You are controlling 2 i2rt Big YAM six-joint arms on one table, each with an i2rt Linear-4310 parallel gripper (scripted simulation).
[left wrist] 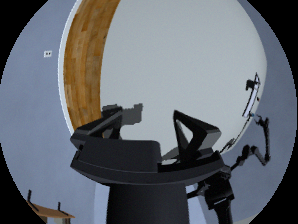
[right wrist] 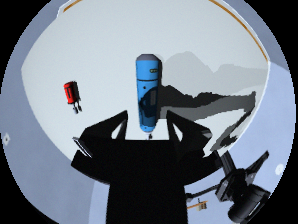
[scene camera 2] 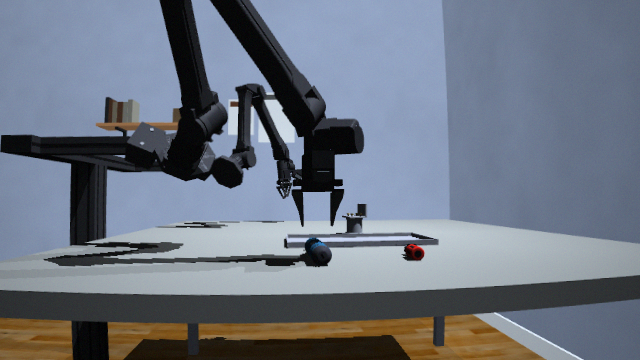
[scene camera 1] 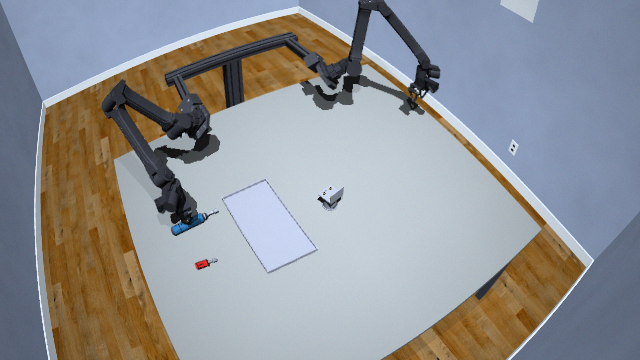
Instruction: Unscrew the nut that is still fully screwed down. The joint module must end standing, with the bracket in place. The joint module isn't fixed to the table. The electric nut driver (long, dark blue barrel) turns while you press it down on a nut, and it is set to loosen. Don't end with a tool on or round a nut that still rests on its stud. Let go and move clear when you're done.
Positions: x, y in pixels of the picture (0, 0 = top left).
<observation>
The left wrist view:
my left gripper: 147, 113
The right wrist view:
my right gripper: 147, 113
electric nut driver: 147, 65
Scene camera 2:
my right gripper: 317, 226
</observation>
